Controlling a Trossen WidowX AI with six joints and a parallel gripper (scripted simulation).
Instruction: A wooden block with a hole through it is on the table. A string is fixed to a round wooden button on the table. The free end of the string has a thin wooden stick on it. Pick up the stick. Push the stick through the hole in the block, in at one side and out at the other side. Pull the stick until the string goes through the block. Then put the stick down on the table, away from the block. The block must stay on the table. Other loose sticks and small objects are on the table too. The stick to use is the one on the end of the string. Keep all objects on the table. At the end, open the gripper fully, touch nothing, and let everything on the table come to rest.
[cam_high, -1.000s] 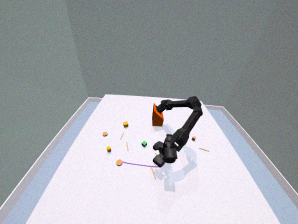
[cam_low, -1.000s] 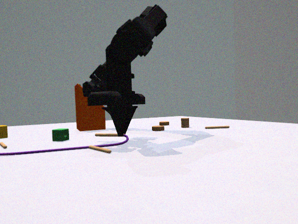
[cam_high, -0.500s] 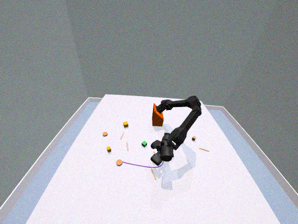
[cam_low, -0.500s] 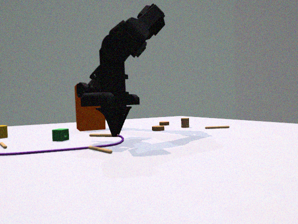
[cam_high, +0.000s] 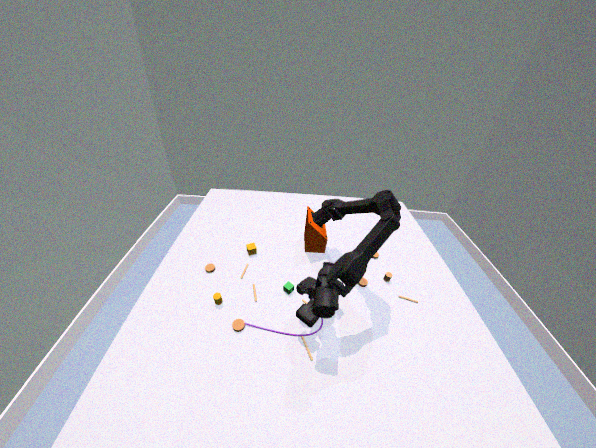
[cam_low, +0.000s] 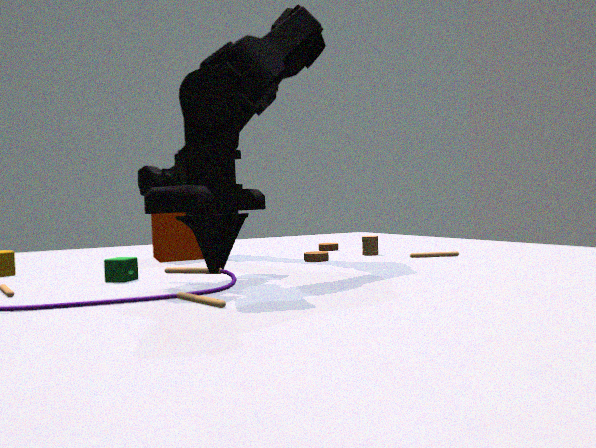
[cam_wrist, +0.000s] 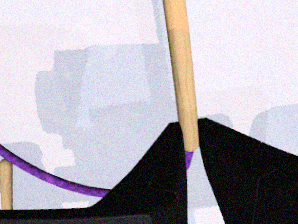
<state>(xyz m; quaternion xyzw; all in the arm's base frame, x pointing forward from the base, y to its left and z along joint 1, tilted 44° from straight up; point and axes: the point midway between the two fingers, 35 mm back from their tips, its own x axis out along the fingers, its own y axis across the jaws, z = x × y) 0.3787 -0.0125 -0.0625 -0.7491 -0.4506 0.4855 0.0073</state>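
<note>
My gripper tip is now 11 cm past the green block and 9 cm to the left of it. Round my gripper tip: thin wooden stick (1 cm behind, 1 cm to the right); then loose stick (12 cm ahead, 5 cm to the right, 1 cm below); then round wooden button (2 cm ahead, 27 cm to the right, 1 cm below).
</note>
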